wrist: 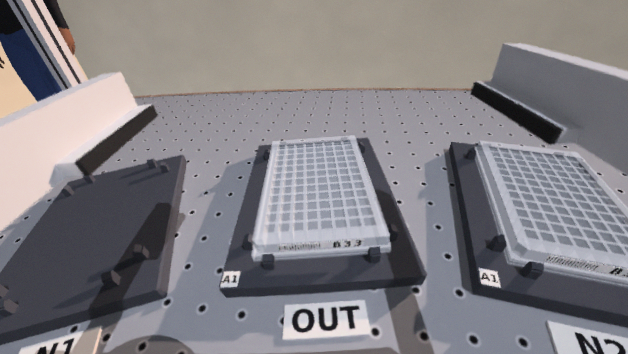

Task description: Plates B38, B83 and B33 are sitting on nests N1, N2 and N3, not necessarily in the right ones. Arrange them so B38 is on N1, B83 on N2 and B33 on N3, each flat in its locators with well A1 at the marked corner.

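Frame: origin at the arm's base, x left, y back, z up, level; centimetres.
Seen in the pictures: gripper, fingertip midpoint: (311, 77).
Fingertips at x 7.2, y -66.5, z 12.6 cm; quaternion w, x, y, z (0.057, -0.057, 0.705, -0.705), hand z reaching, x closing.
Offsets run from my fingertips to a thing's top centre. "*": to the spot under its first point. Level surfaces: height alone.
Plate B33 {dz -8.7, dx +0.9, dy -4.5 cm} (322, 195), clear with a grid of wells, sits on the dark nest labelled OUT {dz -9.2, dx +0.9, dy -4.6 cm} (320, 280) and looks flat between its locators; its printed label faces the camera. Nest N1 {dz -9.2, dx +18.3, dy +0.5 cm} (95, 230), at the left, shows its bare top and locators. Another clear plate {dz -8.7, dx -16.6, dy -3.9 cm} (560, 200) sits on the nest at the right (467, 220), whose cut-off label appears to read N2; this plate's number is cut off by the frame edge. My gripper (311, 77) is open and empty, its fingers wide apart and above the nests. Nest N3 does not show.
White A1 tags {* dz -10.1, dx +5.0, dy +3.8 cm} (230, 279) {* dz -10.1, dx -9.8, dy +2.5 cm} (489, 278) mark the near left corners of the OUT nest and the right nest. The OUT label {* dz -11.2, dx -0.8, dy +5.1 cm} (326, 320) lies in front of its nest. The perforated table {dz -11.3 cm} (410, 112) reaches back to a plain wall. Part of a person (30, 65) shows at upper left.
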